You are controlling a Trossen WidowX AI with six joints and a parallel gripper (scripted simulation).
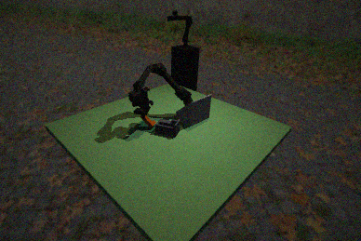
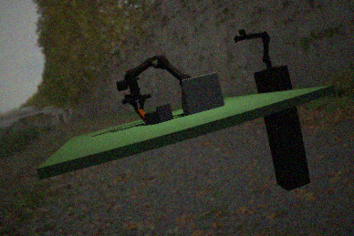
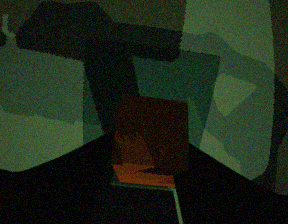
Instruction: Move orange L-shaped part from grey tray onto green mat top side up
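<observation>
Right now the orange L-shaped part is 30 mm below my gripper tip, 30 mm behind it and 20 mm to the left of it.
</observation>
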